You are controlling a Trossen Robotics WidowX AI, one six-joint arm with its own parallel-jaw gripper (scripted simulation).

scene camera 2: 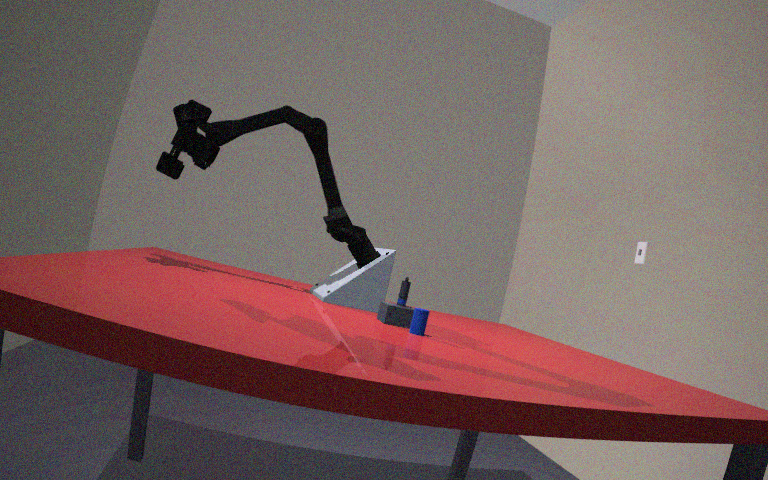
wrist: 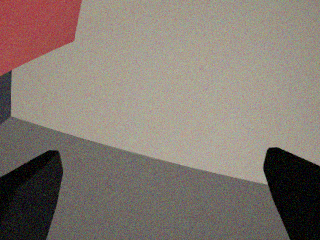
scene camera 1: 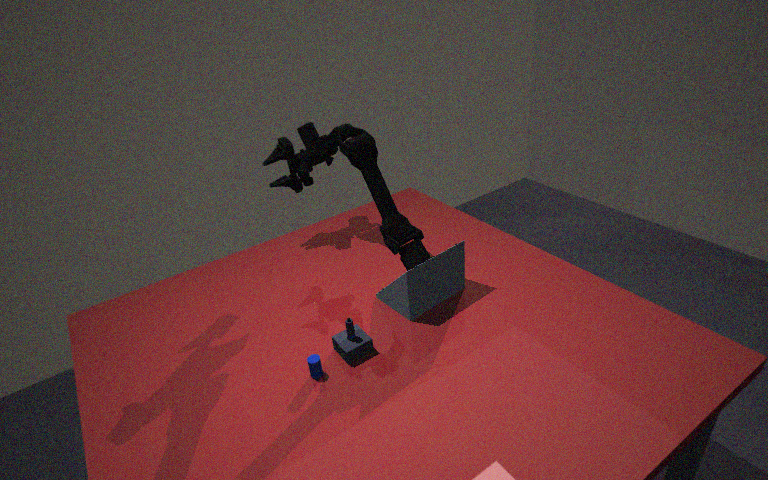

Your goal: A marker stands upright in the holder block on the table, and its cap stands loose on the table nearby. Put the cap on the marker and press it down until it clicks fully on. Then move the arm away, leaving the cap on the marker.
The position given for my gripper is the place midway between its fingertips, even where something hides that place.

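My gripper (scene camera 2: 174, 136) is open, holding nothing. The wrist view also shows the gripper (wrist: 166, 161), as does scene camera 1, the gripper (scene camera 1: 266, 175).
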